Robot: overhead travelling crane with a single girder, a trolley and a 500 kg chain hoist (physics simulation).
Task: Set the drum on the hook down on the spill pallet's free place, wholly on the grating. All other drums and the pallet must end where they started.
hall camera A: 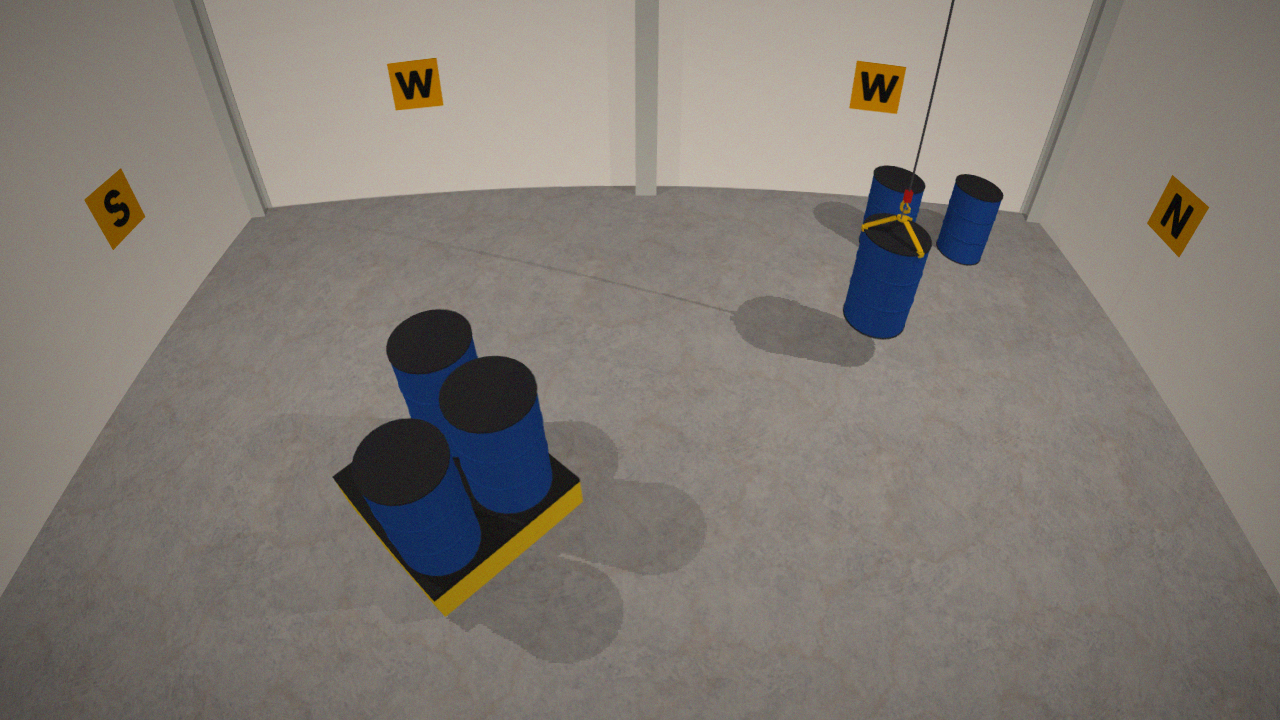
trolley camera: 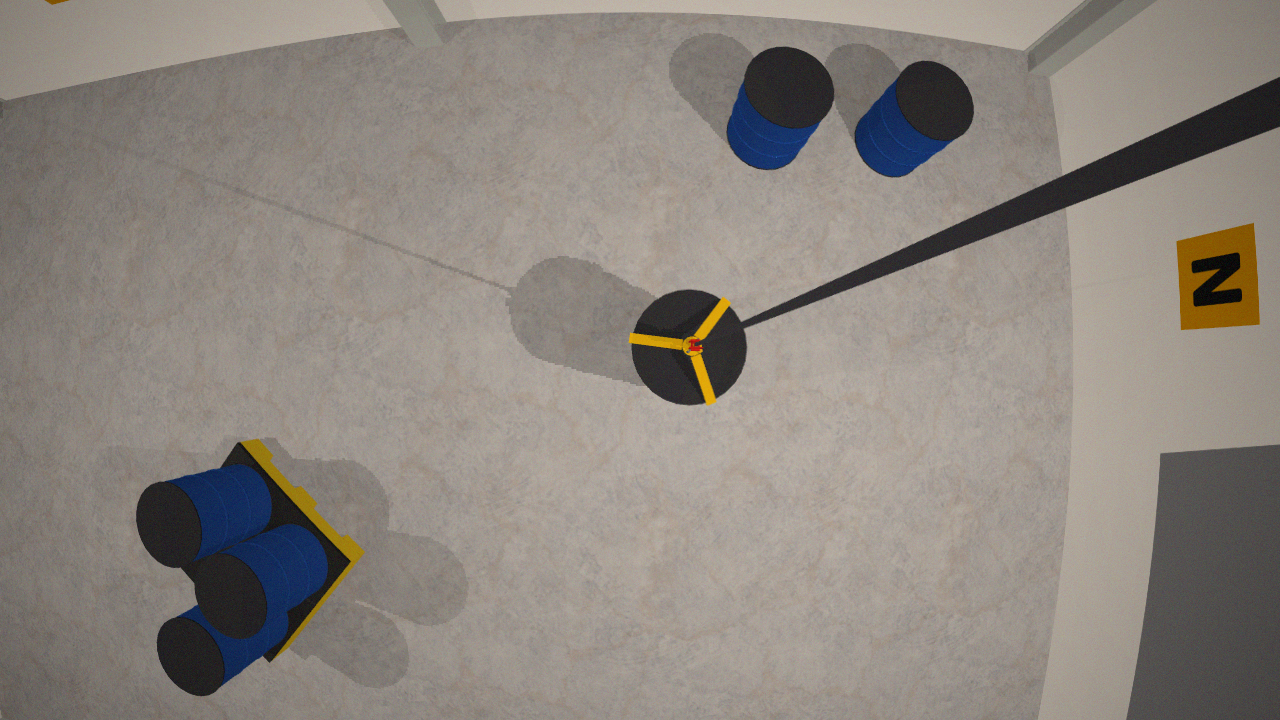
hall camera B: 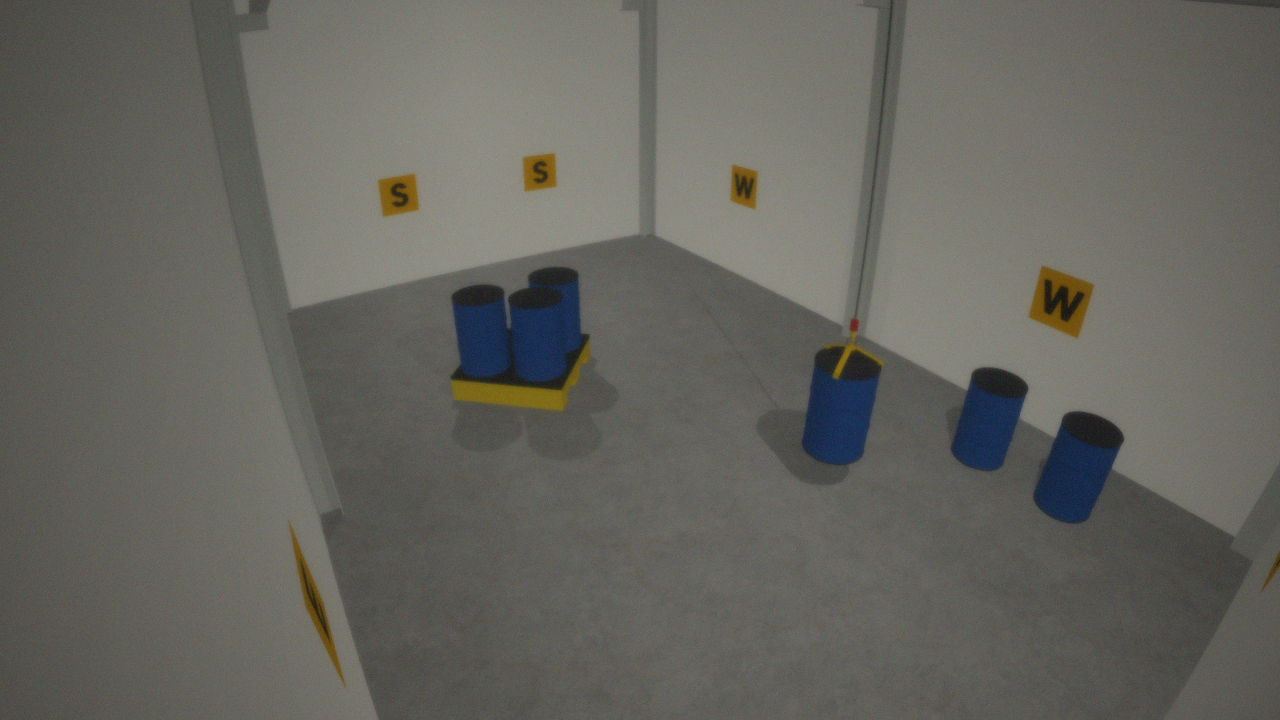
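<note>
The blue drum [hall camera A: 884, 288] [hall camera B: 839, 413] [trolley camera: 664, 371] hangs upright, a little above the floor by its offset shadow. My gripper [hall camera A: 902, 218] [hall camera B: 851, 347] [trolley camera: 691, 345], a yellow three-legged clamp under the red hook block, is shut on its black lid rim. The spill pallet [hall camera A: 512, 550] [hall camera B: 505, 394] [trolley camera: 315, 510], yellow with black grating, lies far to the left of the hung drum. Three upright drums stand on it, at its near, right and back corners in hall camera A view. The free place is at the left corner there, mostly hidden behind the near drum.
Two more blue drums [hall camera A: 895, 192] [hall camera A: 971, 219] stand on the floor near the west wall, beyond the hung drum; both also show in the trolley view. Walls marked S, W and N bound the hall. The rope rises from the hook.
</note>
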